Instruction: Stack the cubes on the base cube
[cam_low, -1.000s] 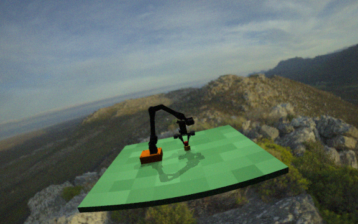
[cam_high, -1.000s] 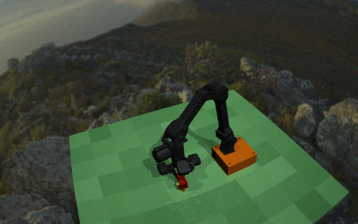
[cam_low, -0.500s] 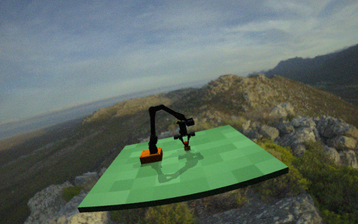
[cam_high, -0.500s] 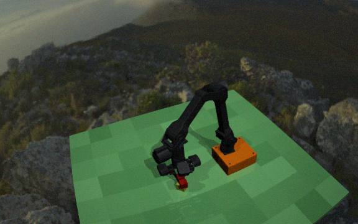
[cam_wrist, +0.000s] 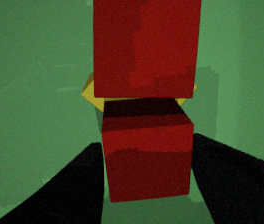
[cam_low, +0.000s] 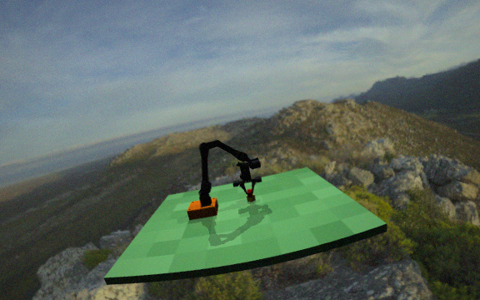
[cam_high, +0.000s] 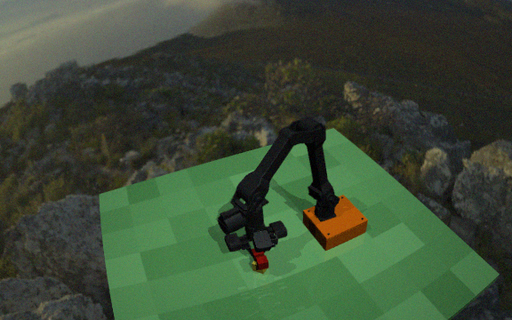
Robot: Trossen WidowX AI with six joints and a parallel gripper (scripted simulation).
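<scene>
Now: gripper tip 20 mm to the right of the yellow base cube and 40 mm above it.
</scene>
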